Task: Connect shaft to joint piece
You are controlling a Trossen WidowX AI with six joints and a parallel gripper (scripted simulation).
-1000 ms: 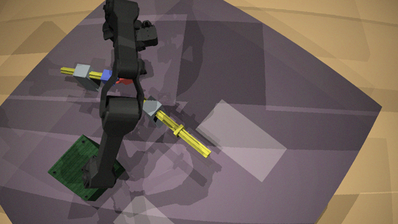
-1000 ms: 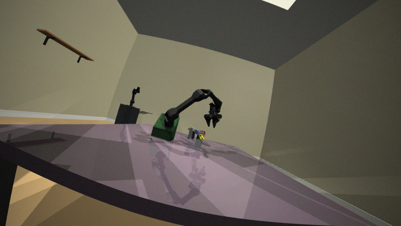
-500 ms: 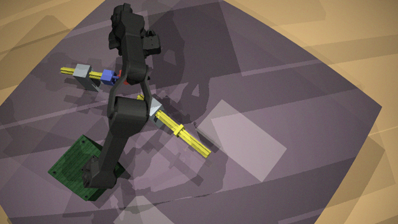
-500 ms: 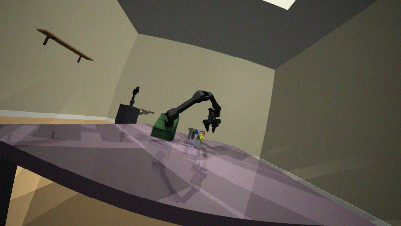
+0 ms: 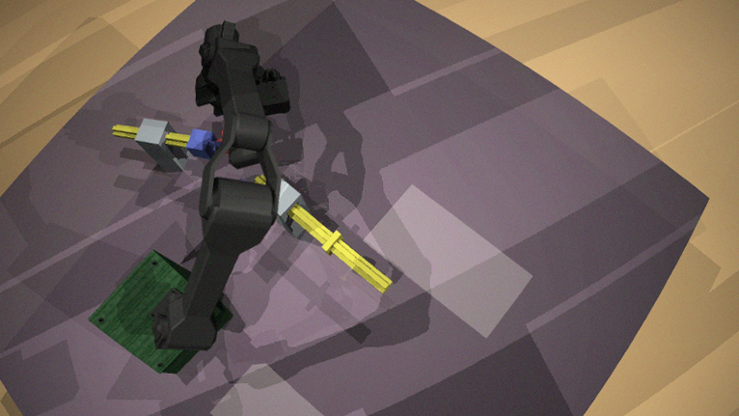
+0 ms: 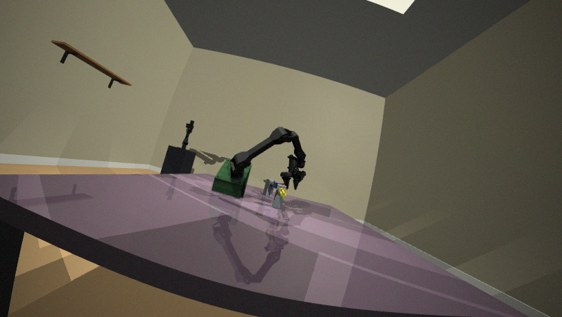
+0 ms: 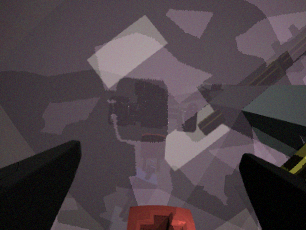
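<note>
Right now the red joint piece is 5 cm behind my gripper tip and 4 cm to the left of it.
</note>
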